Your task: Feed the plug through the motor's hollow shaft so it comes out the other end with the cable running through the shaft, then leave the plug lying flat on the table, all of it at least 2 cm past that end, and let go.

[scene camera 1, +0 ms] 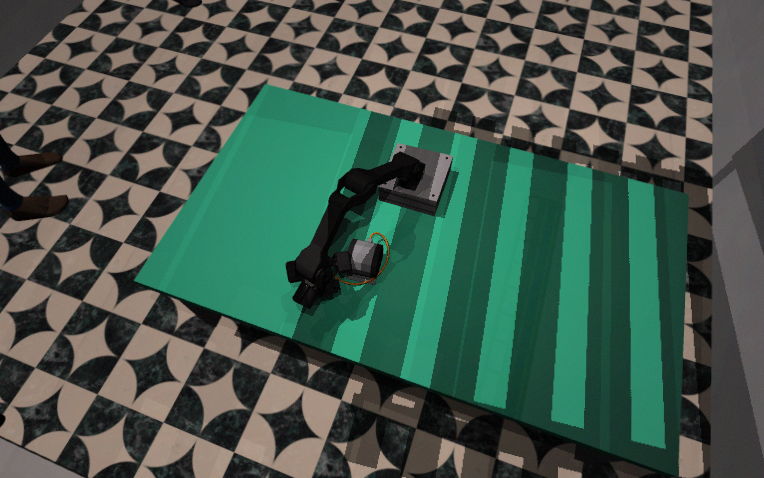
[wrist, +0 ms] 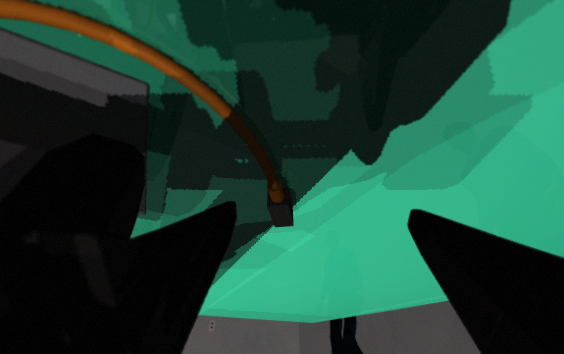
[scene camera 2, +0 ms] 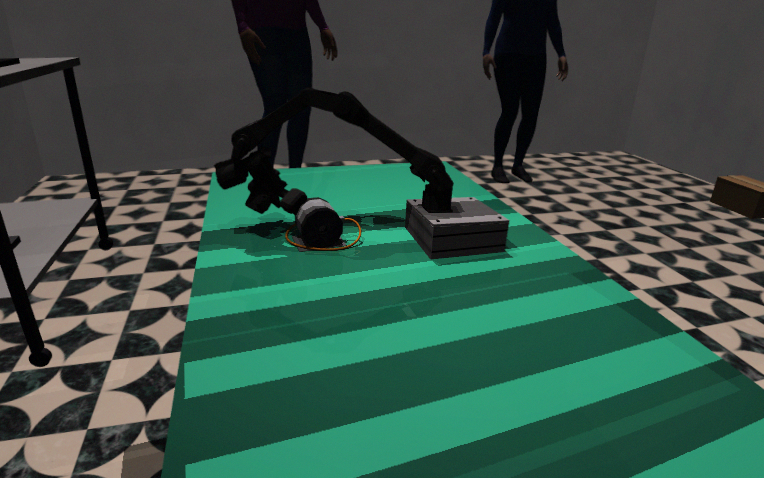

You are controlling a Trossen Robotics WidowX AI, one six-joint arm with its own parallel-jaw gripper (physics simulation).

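Observation:
The gripper (scene camera 2: 290, 212) is in sight, and the wrist view shows the gripper too (wrist: 321, 213). An orange cable (wrist: 79, 24) is also in sight.

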